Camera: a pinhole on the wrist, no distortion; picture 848 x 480 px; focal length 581.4 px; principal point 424.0 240.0 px. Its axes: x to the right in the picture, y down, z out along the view. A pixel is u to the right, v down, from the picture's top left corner.
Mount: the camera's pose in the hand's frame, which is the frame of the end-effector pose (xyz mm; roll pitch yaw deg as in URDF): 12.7 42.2 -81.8 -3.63 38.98 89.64
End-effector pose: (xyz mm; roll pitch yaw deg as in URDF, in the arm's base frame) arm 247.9 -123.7 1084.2 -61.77 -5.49 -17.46
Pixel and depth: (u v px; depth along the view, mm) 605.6 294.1 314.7
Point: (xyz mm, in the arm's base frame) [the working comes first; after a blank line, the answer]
In the camera's frame: 98.3 29.3 314.7

306.9 105.6 851.0
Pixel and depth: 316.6 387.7 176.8
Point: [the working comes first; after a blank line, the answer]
In the camera's frame: -32.7 44.9 176.8

251.7 5.8 1004.0
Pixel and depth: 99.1 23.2 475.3
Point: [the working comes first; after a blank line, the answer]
In the camera's frame: -265.6 -177.2 475.3

533.5 283.4 1194.4
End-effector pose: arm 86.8 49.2 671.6 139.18 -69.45 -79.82
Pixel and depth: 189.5 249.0 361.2
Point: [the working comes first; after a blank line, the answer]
In the camera's frame: -145.7 5.6 361.2

-197.1 -108.2 616.3
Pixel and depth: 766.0 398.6 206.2
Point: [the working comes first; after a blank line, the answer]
In the camera's frame: 121.3 56.2 206.2

-141.5 192.8 680.9
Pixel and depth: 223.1 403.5 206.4
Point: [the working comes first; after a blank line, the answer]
In the camera's frame: -71.3 58.0 206.4

-76.8 25.0 611.7
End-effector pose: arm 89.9 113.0 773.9 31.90 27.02 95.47
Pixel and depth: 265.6 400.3 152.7
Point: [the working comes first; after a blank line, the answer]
In the camera's frame: -41.6 42.1 152.7

32.3 121.7 886.5
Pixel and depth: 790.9 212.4 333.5
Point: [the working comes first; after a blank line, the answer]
In the camera's frame: 210.5 -15.8 333.5

-249.7 207.0 999.5
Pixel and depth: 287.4 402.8 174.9
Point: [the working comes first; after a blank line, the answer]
In the camera's frame: -41.1 49.0 174.9

28.9 123.8 909.4
